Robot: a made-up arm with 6 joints. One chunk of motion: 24 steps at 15 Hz.
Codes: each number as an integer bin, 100 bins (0 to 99) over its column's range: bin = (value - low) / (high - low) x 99, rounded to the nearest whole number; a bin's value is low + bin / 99 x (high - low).
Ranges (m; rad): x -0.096..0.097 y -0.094..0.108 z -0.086..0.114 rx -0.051..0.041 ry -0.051..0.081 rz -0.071..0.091
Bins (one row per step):
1: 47 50 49 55 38 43
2: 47 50 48 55 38 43
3: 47 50 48 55 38 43
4: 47 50 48 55 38 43
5: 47 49 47 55 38 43
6: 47 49 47 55 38 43
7: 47 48 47 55 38 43
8: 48 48 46 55 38 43
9: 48 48 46 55 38 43
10: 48 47 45 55 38 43
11: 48 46 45 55 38 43
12: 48 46 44 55 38 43
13: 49 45 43 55 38 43
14: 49 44 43 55 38 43
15: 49 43 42 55 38 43
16: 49 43 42 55 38 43
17: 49 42 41 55 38 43
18: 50 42 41 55 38 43
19: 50 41 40 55 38 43
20: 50 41 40 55 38 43
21: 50 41 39 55 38 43
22: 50 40 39 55 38 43
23: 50 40 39 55 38 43
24: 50 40 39 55 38 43
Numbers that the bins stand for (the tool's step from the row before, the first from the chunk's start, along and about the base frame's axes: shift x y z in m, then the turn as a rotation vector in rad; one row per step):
1: -0.00437 0.00802 0.01299 0.00011 -0.00033 -0.00064
2: -0.00437 0.00802 0.01097 0.00011 -0.00033 -0.00064
3: -0.00437 0.00802 0.01097 0.00011 -0.00033 -0.00064
4: -0.00437 0.00802 0.01097 0.00011 -0.00033 -0.00064
5: -0.00437 0.00598 0.00895 0.00011 -0.00033 -0.00064
6: -0.00437 0.00598 0.00895 0.00011 -0.00033 -0.00064
7: -0.00437 0.00394 0.00895 0.00011 -0.00033 -0.00064
8: -0.00242 0.00394 0.00693 0.00011 -0.00033 -0.00064
9: -0.00242 0.00394 0.00693 0.00011 -0.00033 -0.00064
10: -0.00242 0.00190 0.00491 0.00011 -0.00033 -0.00064
11: -0.00242 -0.00014 0.00491 0.00011 -0.00033 -0.00064
12: -0.00242 -0.00014 0.00289 0.00011 -0.00033 -0.00064
13: -0.00047 -0.00218 0.00087 0.00011 -0.00033 -0.00064
14: -0.00047 -0.00422 0.00087 0.00011 -0.00033 -0.00064
15: -0.00047 -0.00626 -0.00115 0.00011 -0.00033 -0.00064
16: -0.00047 -0.00626 -0.00115 0.00011 -0.00033 -0.00064
17: -0.00047 -0.00830 -0.00317 0.00011 -0.00033 -0.00064
18: 0.00147 -0.00830 -0.00317 0.00011 -0.00033 -0.00064
19: 0.00147 -0.01034 -0.00519 0.00011 -0.00033 -0.00064
20: 0.00147 -0.01034 -0.00519 0.00011 -0.00033 -0.00064
21: 0.00147 -0.01034 -0.00721 0.00011 -0.00033 -0.00064
22: 0.00147 -0.01238 -0.00721 0.00011 -0.00033 -0.00064
23: 0.00147 -0.01238 -0.00721 0.00011 -0.00033 -0.00064
24: 0.00147 -0.01238 -0.00721 0.00011 -0.00033 -0.00064

